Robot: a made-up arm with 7 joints.
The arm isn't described. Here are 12 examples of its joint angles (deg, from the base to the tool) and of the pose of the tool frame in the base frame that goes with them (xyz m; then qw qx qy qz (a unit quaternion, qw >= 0)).
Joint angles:
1: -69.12 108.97 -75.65 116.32 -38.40 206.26 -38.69
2: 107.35 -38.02 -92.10 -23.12 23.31 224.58 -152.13
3: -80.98 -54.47 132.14 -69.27 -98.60 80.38 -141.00
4: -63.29 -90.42 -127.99 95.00 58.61 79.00 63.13
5: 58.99 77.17 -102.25 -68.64 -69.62 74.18 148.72
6: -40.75 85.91 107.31 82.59 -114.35 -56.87 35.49
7: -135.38 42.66 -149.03 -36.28 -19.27 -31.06 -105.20
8: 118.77 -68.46 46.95 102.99 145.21 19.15 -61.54
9: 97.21 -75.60 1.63 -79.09 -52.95 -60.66 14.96
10: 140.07 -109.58 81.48 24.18 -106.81 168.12 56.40
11: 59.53 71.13 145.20 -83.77 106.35 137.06 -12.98
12: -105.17 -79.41 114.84 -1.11 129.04 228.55 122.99
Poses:
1: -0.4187 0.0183 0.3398 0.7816 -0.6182 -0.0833 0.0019
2: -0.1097 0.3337 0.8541 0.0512 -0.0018 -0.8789 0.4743
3: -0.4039 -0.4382 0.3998 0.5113 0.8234 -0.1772 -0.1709
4: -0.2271 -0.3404 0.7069 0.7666 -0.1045 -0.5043 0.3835
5: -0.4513 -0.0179 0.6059 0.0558 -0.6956 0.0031 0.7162
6: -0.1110 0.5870 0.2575 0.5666 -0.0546 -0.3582 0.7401
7: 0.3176 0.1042 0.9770 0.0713 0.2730 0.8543 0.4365
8: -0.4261 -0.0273 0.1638 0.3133 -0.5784 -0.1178 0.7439
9: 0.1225 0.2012 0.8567 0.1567 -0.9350 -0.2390 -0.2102
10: -0.4703 0.3689 0.2481 0.8810 -0.0485 -0.3117 0.3526
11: 0.0610 -0.3694 0.7472 0.2834 -0.0943 0.0440 0.9533
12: -0.2319 -0.5257 0.6218 0.3435 -0.8361 0.0969 -0.4167
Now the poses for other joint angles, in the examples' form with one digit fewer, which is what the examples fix.
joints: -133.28 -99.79 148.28 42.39 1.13 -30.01 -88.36
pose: -0.293 -0.592 0.546 0.125 0.372 0.386 0.835
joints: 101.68 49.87 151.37 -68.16 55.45 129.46 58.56
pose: 0.154 -0.084 0.874 0.250 0.003 -0.366 -0.896
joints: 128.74 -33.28 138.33 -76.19 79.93 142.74 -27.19
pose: -0.099 0.485 0.567 0.053 0.610 -0.628 -0.480
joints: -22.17 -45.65 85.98 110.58 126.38 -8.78 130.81
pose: 0.129 0.405 0.456 0.277 0.011 -0.084 -0.957
